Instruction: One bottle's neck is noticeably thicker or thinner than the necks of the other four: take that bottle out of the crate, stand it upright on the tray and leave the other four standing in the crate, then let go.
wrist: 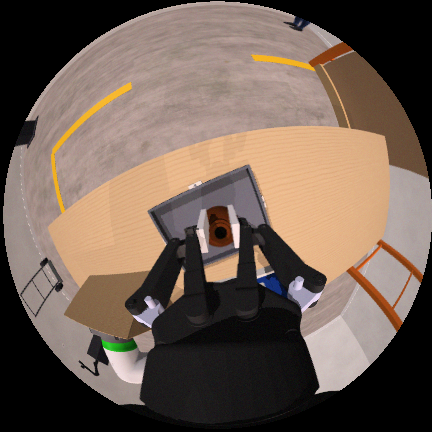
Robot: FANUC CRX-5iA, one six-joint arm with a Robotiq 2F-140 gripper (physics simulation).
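Frame: origin at the arm's base, x left, y back, z up, level; millimetres.
Where they show: gripper, fingertip midpoint: (217, 216); arm's base, link origin: (111, 322).
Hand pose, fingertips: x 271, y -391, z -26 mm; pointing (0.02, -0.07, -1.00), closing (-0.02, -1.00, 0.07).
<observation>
Things, the pixels of their top centre, and the offset from my fingertips. "spot": a spot on its surface instead. Level surfaces: height alone.
- brown bottle, surface spot: (218, 242) spot: dx -31, dy +7, dz +25 mm
- grey tray, surface spot: (199, 187) spot: dx +33, dy +24, dz -107 mm
- wooden table, surface height: dz -133 mm
A brown bottle (218, 242) is seen from its mouth end, with its dark round opening toward the camera and its wider body beyond. My gripper (217, 216) is shut on this bottle, one pale pad on each side of it. The bottle is over the inside of a grey tray (199, 187) with low walls, which lies on the wooden table. The view from above does not show whether the bottle's base touches the tray floor. The crate and the other four bottles cannot be made out; the gripper body hides much of the near side.
The wooden table (325, 190) extends to both sides of the tray. A blue object (273, 284) partly shows behind the right finger linkage. A brown box (107, 302) is at the lower left, near a white arm part with a green ring (119, 345). An orange rail frame (376, 296) stands at the right.
</observation>
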